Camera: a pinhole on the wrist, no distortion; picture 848 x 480 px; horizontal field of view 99.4 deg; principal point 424.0 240.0 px. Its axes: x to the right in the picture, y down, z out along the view. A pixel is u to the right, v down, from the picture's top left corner.
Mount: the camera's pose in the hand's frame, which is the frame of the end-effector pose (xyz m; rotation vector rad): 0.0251 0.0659 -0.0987 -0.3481 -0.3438 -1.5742
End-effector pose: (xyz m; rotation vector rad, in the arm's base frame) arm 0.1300 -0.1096 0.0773 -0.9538 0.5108 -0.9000
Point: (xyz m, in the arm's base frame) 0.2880 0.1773 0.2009
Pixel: 629.0 64.1
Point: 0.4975 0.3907 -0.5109
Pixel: 99.5 76.1
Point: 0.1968 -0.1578 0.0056
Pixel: 533.0 458.4
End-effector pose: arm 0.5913 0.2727 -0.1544 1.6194 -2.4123 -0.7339
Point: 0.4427 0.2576 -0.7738
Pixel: 770.3 343.2
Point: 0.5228 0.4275 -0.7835
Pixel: 783.3 218.0
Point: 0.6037 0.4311 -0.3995
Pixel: 818.7 59.5
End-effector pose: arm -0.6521 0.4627 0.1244 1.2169 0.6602 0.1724
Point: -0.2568 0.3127 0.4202
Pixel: 420.5 309.5
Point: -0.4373 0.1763 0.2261
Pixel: 622.2 222.0
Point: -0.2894 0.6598 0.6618
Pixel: 98.0 347.2
